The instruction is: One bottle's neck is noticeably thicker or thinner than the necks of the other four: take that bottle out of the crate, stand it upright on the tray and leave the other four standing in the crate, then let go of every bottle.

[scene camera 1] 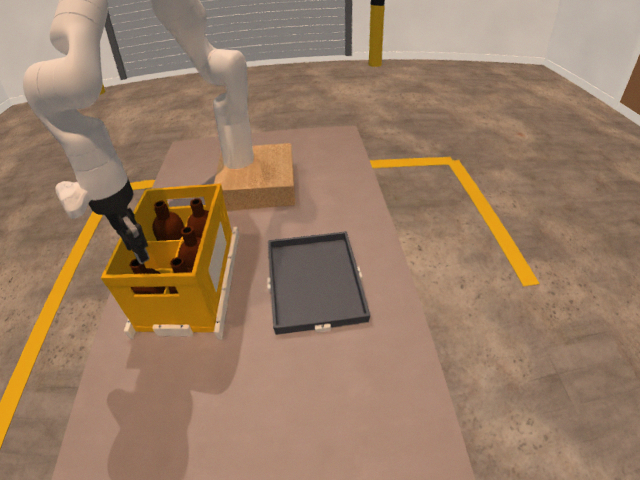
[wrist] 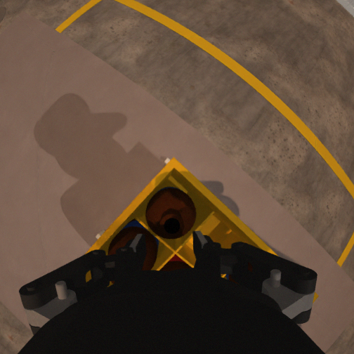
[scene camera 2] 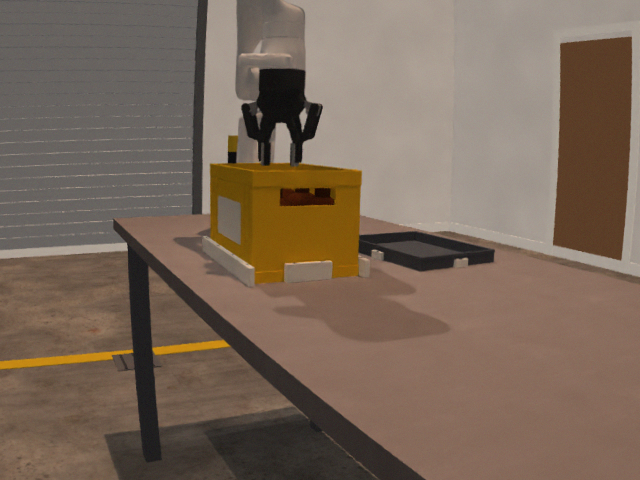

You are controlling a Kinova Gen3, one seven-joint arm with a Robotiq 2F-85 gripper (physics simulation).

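Observation:
The gripper (scene camera 2: 279,165) appears again at (scene camera 1: 138,254), and the wrist view has the gripper too (wrist: 169,242). A bottle (wrist: 170,213) is visible, and so is a bottle (wrist: 132,228).

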